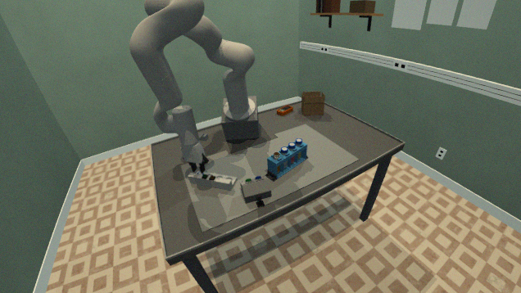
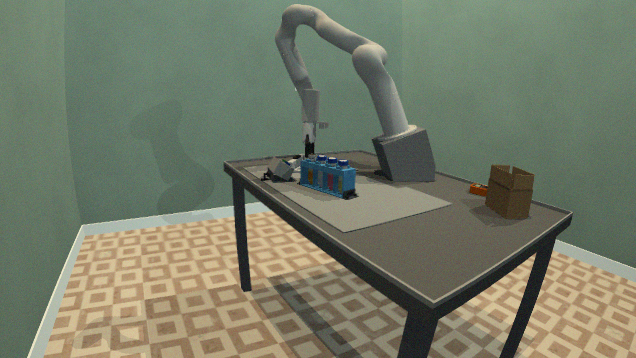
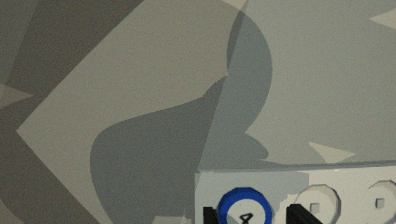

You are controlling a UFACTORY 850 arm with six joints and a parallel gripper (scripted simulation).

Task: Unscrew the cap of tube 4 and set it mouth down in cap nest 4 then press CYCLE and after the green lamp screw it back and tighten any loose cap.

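Right now my hand is 50 mm above the blue cap marked 4. From my hand the other things lie so: blue key: 240 mm ahead, 200 mm to the left, 10 mm above; green key: 230 mm ahead, 150 mm to the left, 10 mm above; grey key housing: 250 mm ahead, 170 mm to the left, 10 mm below.
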